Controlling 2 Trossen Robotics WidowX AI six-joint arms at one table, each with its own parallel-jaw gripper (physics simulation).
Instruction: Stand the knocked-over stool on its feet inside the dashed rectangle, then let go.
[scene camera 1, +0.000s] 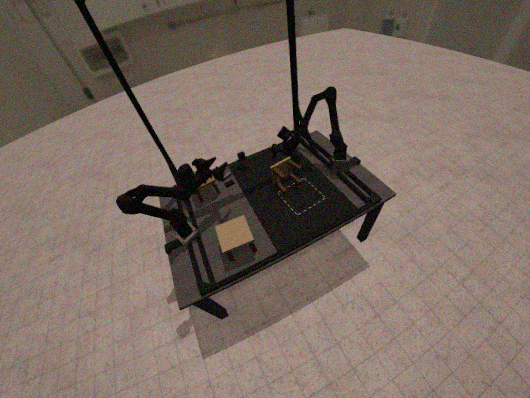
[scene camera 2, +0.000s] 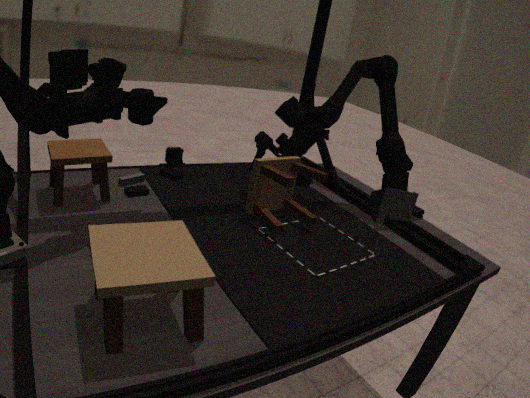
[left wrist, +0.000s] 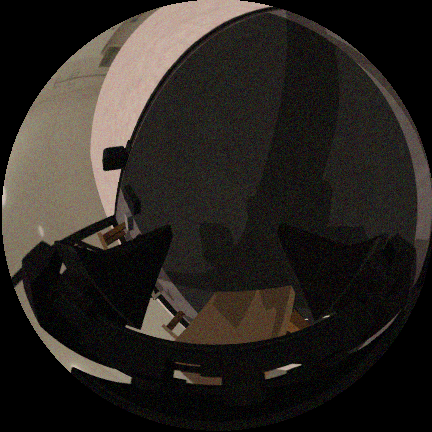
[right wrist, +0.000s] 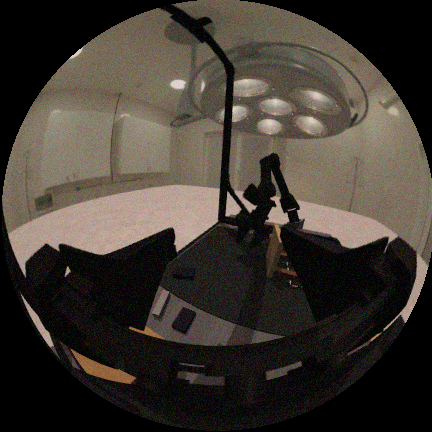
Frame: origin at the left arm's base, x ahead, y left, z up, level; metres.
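Seen in the pictures: left gripper, between the fingertips: (left wrist: 225, 229) (right wrist: 243, 245); right gripper, between the fingertips: (scene camera 1: 221, 159) (right wrist: 228, 232); left arm's base, origin of its link: (scene camera 1: 340, 159) (scene camera 2: 394, 192) (right wrist: 293, 221); right arm's base, origin of its link: (scene camera 1: 185, 232).
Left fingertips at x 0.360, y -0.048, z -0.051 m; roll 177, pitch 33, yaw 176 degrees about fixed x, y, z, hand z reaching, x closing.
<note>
Offsets run from my left fingertips to a thing's top centre. "*": to the spot under its first point.
The knocked-over stool {dz +0.107, dx -0.048, dy +0.155 m} (scene camera 1: 281, 163) (scene camera 2: 270, 192) (left wrist: 240, 315) (right wrist: 273, 250) lies on its side on the dark mat. Its seat stands on edge and its legs point right; the lower legs reach the far-left border of the dashed rectangle {* dz -0.027, dx -0.106, dy +0.375 m} (scene camera 1: 298, 214) (scene camera 2: 317, 274). My left gripper (scene camera 1: 275, 149) (scene camera 2: 267, 149) (left wrist: 225, 229) is open and empty, behind the stool on the seat's top-face side; the seat partly hides it in scene camera 2. My right gripper (scene camera 1: 219, 166) (scene camera 2: 162, 102) is open and empty, raised at the far left, well away from this stool.
A large upright stool {dz +0.087, dx +0.179, dy +0.546 m} (scene camera 1: 235, 233) (scene camera 2: 150, 255) stands front left on the grey area. A smaller upright stool {dz +0.083, dx +0.442, dy +0.186 m} (scene camera 2: 80, 149) stands behind it, below the right gripper. A light block {dz -0.012, dx +0.337, dy +0.075 m} (scene camera 2: 131, 178), a dark block {dz -0.016, dx +0.306, dy +0.135 m} (scene camera 2: 136, 190) and a black box (scene camera 2: 174, 156) sit towards the back.
</note>
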